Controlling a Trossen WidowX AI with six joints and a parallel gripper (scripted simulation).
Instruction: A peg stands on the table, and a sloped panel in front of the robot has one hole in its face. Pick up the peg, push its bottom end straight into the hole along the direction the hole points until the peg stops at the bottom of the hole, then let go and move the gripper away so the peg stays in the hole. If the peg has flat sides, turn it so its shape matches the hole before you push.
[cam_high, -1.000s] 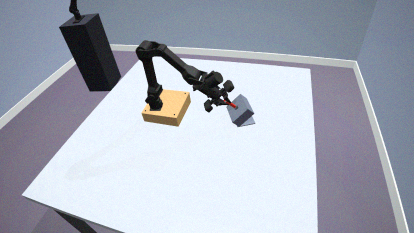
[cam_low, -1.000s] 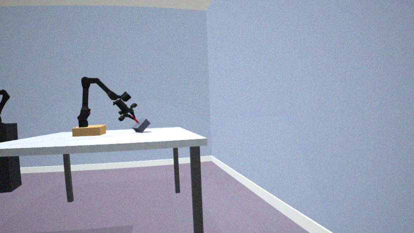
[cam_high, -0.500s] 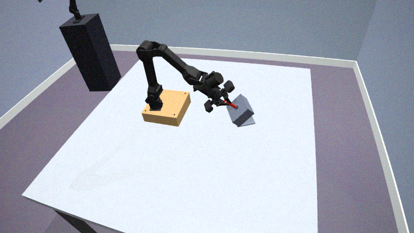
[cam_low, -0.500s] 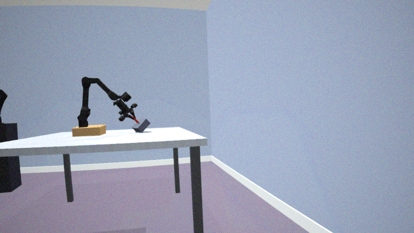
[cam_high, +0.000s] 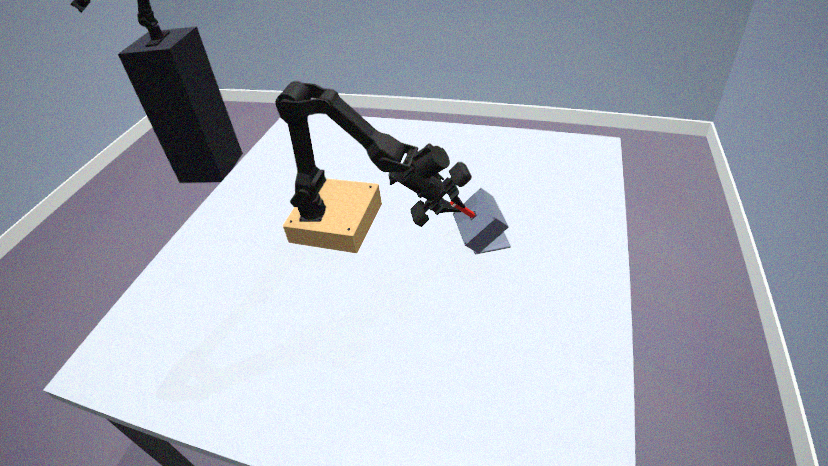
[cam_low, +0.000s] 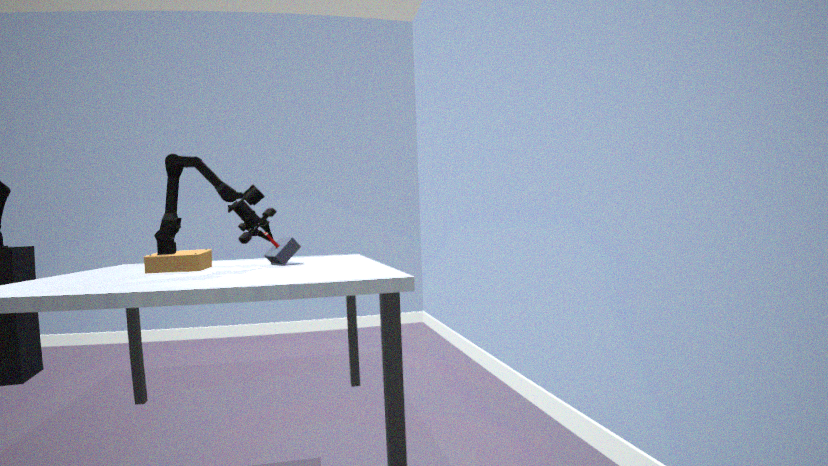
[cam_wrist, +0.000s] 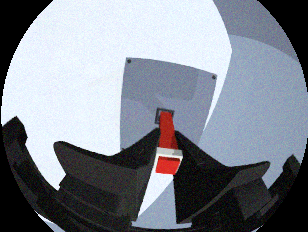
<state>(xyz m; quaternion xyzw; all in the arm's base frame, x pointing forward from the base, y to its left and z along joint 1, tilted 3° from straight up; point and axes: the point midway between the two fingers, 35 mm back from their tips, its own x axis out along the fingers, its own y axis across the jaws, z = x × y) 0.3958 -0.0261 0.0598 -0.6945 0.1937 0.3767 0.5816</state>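
Right now my gripper tip is 5 cm above the sloped panel, 4 cm short of it and 1 cm to the right of it. Also, from my gripper tip: peg (1 cm behind, 1 cm above).
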